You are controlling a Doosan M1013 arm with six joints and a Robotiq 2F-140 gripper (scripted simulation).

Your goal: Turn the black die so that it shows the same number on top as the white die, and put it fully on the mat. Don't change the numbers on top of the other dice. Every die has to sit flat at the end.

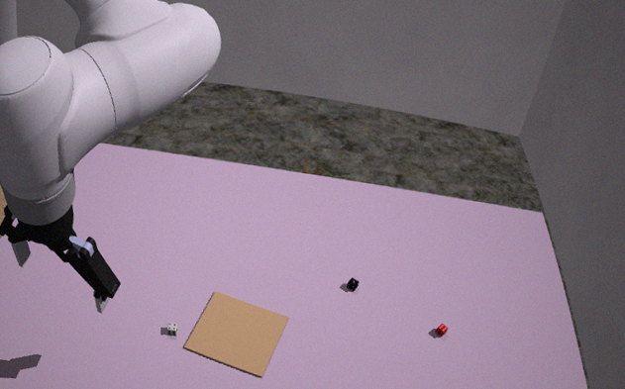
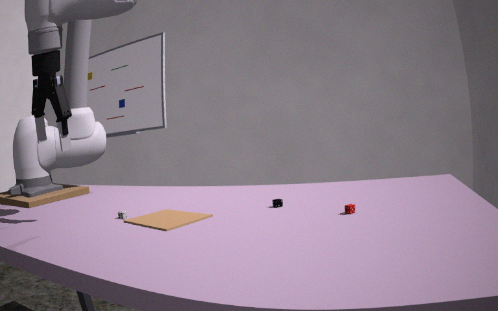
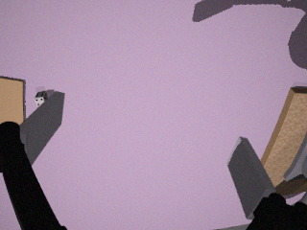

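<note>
The white die lies 15 cm ahead of my hand, 8 cm to the left of it and 18 cm below it. The rest, counted from my hand: black die (46 cm ahead, 24 cm to the left, 18 cm below); then tan mat (26 cm ahead, 10 cm to the left, 19 cm below); then red die (63 cm ahead, 15 cm to the left, 18 cm below).
</note>
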